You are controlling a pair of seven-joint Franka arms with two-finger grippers.
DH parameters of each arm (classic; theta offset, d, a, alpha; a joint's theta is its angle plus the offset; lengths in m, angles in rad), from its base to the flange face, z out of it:
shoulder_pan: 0 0.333 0 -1.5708
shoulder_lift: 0 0 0 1.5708
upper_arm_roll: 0 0.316 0.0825 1.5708
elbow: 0 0 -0.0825 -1.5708
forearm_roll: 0 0.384 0 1.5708
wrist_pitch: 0 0 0.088 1.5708
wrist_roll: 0 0.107 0 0
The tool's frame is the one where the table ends.
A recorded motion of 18 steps. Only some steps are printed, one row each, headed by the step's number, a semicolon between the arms.
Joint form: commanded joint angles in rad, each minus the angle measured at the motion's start. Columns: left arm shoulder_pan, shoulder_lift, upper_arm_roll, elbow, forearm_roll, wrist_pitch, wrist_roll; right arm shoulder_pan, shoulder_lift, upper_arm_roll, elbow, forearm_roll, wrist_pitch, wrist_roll.
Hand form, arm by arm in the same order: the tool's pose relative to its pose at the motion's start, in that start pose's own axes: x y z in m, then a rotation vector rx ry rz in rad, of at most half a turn. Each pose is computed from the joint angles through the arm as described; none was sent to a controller.
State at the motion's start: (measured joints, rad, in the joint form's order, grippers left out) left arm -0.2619 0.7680 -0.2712 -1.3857 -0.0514 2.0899 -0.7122; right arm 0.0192 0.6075 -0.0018 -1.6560 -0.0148 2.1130 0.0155
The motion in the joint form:
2: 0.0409 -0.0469 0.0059 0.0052 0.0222 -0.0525 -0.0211; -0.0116 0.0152 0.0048 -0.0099 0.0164 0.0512 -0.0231
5: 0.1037 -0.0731 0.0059 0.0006 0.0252 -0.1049 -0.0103; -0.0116 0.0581 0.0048 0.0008 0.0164 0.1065 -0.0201
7: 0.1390 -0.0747 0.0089 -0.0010 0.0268 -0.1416 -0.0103; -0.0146 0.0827 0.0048 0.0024 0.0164 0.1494 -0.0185
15: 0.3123 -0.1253 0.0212 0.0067 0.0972 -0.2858 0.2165; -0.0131 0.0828 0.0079 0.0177 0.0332 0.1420 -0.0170
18: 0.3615 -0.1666 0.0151 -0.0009 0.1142 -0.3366 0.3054; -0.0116 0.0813 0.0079 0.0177 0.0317 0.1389 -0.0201
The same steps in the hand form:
2: 0.0147 -0.0219 -0.0374 0.0180 0.0249 -0.0455; 0.0032 0.0040 0.0103 0.0178 0.0260 -0.0072
5: 0.0347 -0.0579 -0.0590 0.0332 0.0130 -0.0906; 0.0112 0.0037 0.0295 0.0179 0.0491 -0.0039
7: 0.0465 -0.0819 -0.0620 0.0518 -0.0097 -0.1273; 0.0154 0.0055 0.0416 0.0183 0.0689 0.0010
15: 0.0922 -0.1998 -0.1152 0.1324 -0.0348 -0.0541; 0.0186 0.0023 0.0354 0.0333 0.0767 0.0085
18: 0.0925 -0.2286 -0.1419 0.1497 -0.0446 -0.0019; 0.0183 0.0013 0.0346 0.0318 0.0751 0.0030

